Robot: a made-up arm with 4 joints.
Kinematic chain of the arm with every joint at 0, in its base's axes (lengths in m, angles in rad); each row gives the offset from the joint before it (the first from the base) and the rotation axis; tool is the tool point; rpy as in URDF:
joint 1: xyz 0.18 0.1 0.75 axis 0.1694 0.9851 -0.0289
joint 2: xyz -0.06 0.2 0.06 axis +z
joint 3: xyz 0 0 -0.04 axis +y
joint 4: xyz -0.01 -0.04 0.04 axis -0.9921 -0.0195 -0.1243
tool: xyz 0.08 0.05 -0.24 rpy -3.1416 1.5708 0
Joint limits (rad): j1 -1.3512..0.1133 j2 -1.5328..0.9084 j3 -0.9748..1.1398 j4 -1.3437..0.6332
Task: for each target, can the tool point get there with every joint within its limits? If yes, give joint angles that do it. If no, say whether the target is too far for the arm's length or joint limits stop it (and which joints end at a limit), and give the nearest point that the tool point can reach.
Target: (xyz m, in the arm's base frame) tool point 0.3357 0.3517 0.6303
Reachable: yes | joints -1.0858 -0.1422 0.0957 -0.3180
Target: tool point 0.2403 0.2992 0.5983
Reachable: yes | joints -0.0748 -0.6384 -0.1162 -0.2337
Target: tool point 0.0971 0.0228 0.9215
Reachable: no: joint limits stop it (at a limit: joint 1, joint 3, joint 4) | nearest point 0.2171 0.1026 0.8073 | short by 0.184 m
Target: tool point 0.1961 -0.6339 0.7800
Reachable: no: too far | nearest point 0.1823 0.0480 0.6889 | short by 0.688 m
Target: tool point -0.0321 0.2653 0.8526
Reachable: no: joint limits stop it (at a limit: joint 1, joint 2, joint 3, joint 4) | nearest point -0.0444 0.4220 0.8530 | short by 0.157 m
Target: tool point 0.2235 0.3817 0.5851
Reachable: yes | joints -0.3601 -0.3039 0.2584 -0.3966
